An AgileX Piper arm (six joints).
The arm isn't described. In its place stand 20 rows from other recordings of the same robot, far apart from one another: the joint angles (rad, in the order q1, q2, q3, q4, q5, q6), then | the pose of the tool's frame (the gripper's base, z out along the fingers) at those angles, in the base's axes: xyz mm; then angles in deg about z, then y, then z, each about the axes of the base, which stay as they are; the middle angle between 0 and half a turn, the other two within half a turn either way.
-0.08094, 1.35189, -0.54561, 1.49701, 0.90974, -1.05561 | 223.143 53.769 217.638 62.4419 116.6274 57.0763
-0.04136, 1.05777, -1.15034, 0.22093, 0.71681, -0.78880 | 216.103 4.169 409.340 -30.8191 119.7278 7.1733
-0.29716, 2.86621, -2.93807, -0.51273, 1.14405, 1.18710 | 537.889 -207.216 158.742 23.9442 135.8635 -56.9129
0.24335, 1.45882, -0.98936, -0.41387, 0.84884, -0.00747 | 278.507 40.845 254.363 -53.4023 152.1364 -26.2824
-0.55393, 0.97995, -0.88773, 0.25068, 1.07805, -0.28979 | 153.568 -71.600 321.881 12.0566 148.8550 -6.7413
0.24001, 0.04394, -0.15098, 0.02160, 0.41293, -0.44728 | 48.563 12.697 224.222 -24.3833 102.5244 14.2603
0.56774, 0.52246, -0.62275, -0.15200, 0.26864, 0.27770 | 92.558 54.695 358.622 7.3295 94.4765 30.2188
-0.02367, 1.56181, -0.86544, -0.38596, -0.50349, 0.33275 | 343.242 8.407 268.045 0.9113 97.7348 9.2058
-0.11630, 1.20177, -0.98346, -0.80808, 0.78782, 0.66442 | 236.383 -74.566 336.761 -23.3493 125.2908 -45.5532
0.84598, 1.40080, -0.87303, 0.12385, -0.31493, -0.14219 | 212.548 234.746 309.218 -1.6784 97.3224 46.2601
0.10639, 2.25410, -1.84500, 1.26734, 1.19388, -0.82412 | 465.573 130.925 224.564 54.6238 112.3345 79.6899
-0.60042, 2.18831, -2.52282, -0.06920, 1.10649, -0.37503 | 397.148 -278.767 396.205 -26.1499 129.0905 -38.9703
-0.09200, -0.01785, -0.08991, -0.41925, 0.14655, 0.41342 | 48.659 -9.922 232.248 0.1026 86.5142 -8.6854
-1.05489, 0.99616, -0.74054, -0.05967, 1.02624, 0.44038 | 76.501 -144.299 276.175 16.1168 158.2159 -68.3410
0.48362, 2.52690, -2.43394, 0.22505, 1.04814, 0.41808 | 477.710 270.779 197.733 48.8151 147.9414 49.0736
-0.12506, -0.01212, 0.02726, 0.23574, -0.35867, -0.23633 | 47.110 -13.442 235.287 1.2413 65.9299 -12.3172
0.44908, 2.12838, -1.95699, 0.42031, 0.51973, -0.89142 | 450.653 237.650 295.260 -22.5418 121.6546 39.5031
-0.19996, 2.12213, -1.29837, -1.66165, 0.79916, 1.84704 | 410.808 -149.536 152.934 -19.7820 114.8495 -63.3301
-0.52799, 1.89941, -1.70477, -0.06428, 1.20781, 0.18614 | 344.826 -207.435 284.927 -3.5536 164.9291 -43.6046
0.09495, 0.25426, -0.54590, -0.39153, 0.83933, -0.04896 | 43.122 -21.853 308.894 -25.4738 113.0828 -12.5408
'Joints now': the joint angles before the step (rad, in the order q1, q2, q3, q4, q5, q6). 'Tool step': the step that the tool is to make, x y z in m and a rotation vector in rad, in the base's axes. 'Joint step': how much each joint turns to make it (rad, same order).
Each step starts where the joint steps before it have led.
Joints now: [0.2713, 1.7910, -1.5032, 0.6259, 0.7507, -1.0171]
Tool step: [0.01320, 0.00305, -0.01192, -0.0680, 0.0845, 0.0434]
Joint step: [0.0000, 0.0810, -0.0955, -0.0833, 0.1142, 0.0475]
